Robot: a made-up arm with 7 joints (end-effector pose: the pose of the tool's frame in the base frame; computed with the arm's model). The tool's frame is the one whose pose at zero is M.
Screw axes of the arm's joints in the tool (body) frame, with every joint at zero. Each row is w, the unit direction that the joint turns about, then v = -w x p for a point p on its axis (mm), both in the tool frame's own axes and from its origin. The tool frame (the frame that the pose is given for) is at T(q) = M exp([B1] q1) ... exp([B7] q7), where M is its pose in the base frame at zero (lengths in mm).
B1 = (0, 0, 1, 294.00, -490.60, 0.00)
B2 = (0, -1, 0, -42.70, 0.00, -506.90)
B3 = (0, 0, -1, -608.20, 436.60, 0.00)
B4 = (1, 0, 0, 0.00, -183.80, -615.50)
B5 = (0, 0, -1, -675.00, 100.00, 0.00)
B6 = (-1, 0, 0, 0.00, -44.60, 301.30)
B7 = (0, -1, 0, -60.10, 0.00, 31.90)
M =
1 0 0 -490.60
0 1 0 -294.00
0 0 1 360.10
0 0 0 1
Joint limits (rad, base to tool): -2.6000..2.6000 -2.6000..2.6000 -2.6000..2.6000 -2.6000..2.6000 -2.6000..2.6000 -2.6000..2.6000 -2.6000..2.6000
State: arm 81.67 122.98 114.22 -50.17 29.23 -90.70 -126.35
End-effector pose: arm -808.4 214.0 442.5 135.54 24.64 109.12
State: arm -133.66 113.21 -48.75 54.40 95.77 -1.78 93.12
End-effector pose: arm -367.1 160.4 -477.8 116.92 86.87 54.78
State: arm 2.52 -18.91 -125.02 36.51 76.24 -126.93 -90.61
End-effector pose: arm 140.5 -66.3 255.3 -106.89 -107.43 -58.07
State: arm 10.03 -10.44 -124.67 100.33 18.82 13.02 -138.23
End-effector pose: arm 243.9 -190.1 -456.3 66.38 -72.00 -52.12
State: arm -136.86 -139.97 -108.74 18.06 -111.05 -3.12 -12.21
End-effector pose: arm 153.5 -631.5 470.2 4.47 -151.45 31.32
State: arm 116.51 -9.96 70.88 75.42 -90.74 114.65 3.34
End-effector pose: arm 71.0 -577.1 366.6 1.05 -102.71 34.51
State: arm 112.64 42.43 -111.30 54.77 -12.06 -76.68 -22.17
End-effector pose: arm -214.3 393.5 89.2 72.34 -85.21 -83.70
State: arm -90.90 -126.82 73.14 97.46 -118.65 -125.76 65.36
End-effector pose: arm 425.0 40.7 499.6 -91.89 74.99 108.30
